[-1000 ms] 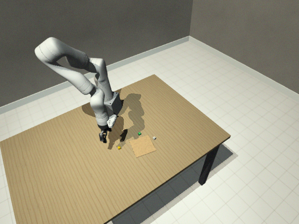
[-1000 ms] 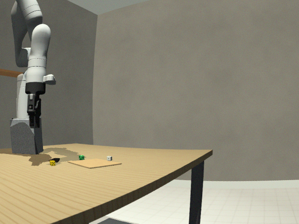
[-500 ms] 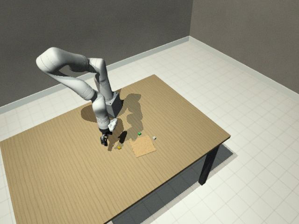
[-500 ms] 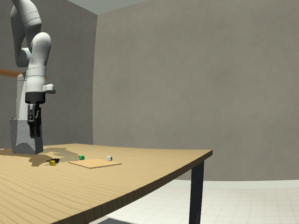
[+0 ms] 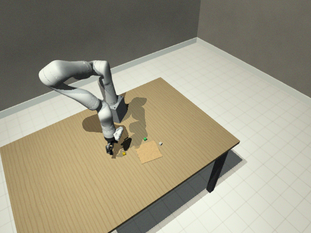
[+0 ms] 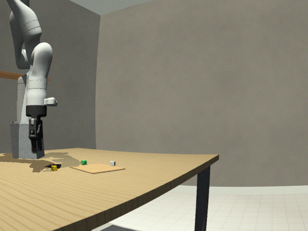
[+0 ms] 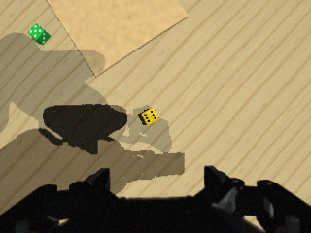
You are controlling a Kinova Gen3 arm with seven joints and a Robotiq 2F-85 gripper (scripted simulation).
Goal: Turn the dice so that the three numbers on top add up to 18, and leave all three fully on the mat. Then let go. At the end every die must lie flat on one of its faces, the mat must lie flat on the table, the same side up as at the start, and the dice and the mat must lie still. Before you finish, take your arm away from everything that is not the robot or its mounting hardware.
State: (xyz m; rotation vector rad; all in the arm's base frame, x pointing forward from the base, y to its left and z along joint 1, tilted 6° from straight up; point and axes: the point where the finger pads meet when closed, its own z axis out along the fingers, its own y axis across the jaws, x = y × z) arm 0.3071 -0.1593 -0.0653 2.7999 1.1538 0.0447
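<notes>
Right now my hand is 40 mm short of the yellow die, 40 mm to the right of it and 60 mm above it. Also, from my hand: white die 110 mm ahead, 280 mm to the left, 60 mm below; tan mat 110 mm ahead, 180 mm to the left, 60 mm below; green die 20 mm ahead, 220 mm to the left, 60 mm below.
</notes>
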